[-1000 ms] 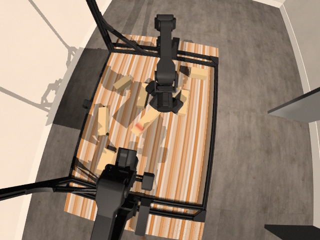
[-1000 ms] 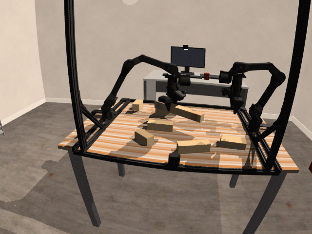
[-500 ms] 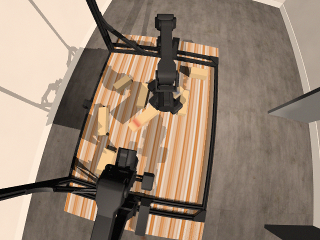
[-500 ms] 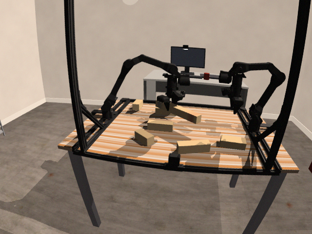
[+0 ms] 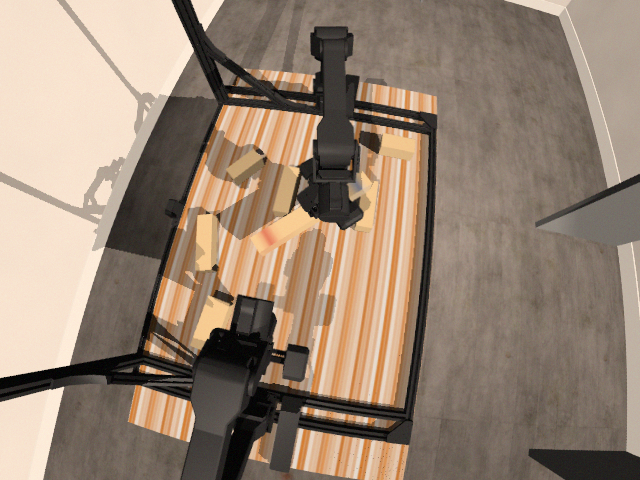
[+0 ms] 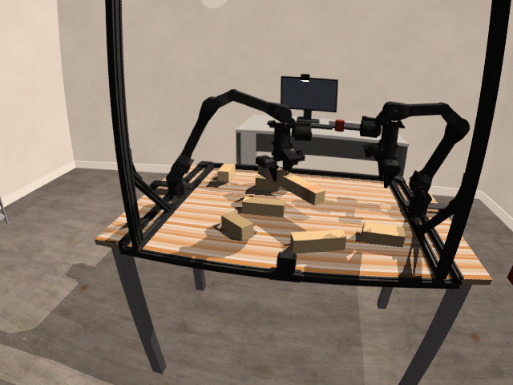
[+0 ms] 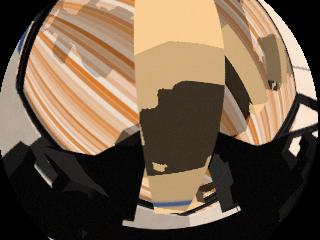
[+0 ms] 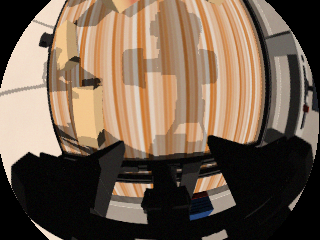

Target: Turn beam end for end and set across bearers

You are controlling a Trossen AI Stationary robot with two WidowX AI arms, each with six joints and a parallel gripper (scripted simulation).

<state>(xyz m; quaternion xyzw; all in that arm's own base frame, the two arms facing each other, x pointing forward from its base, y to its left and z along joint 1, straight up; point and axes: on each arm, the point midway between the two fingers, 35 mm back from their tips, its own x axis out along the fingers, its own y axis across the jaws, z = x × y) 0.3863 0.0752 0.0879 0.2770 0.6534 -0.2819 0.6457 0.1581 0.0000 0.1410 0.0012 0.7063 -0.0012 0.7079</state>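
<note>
My left gripper is now 4 cm past the beam, 3 cm to the left of it and 2 cm above it.
</note>
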